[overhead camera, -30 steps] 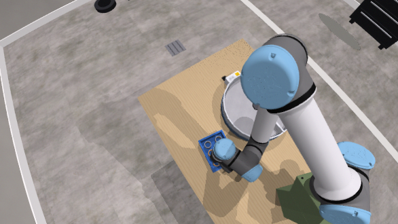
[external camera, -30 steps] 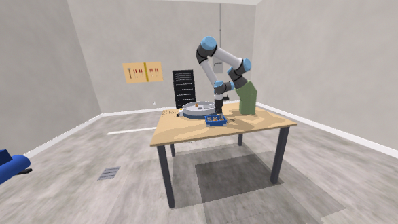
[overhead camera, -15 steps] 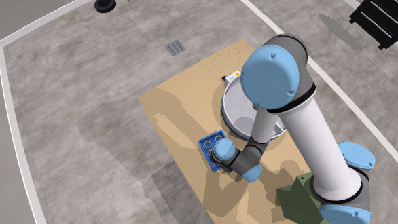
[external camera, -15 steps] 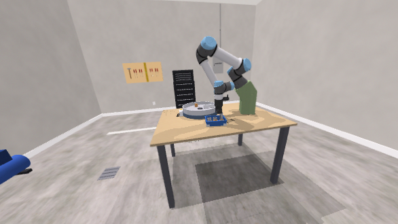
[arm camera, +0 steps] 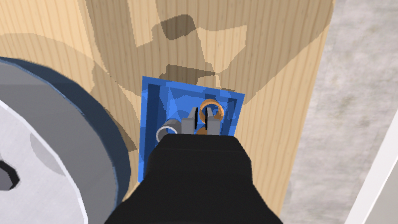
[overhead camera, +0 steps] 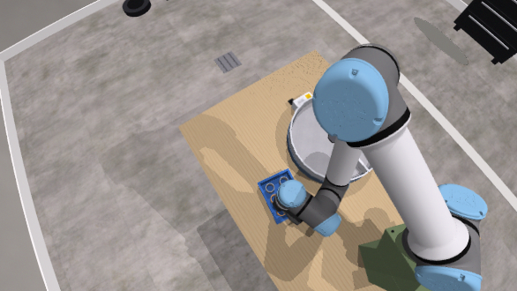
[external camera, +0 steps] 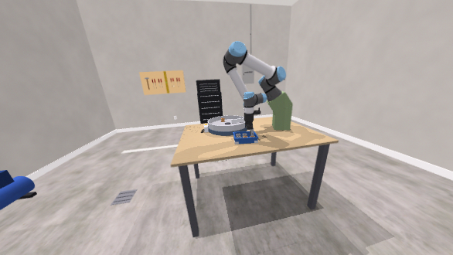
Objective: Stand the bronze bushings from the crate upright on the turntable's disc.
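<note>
My hand is 50 mm short of the blue crate, 40 mm above it and 20 mm to the left of it. From my hand the other things lie so: grey turntable disc 350 mm to the right, 190 mm ahead, 10 mm below.
</note>
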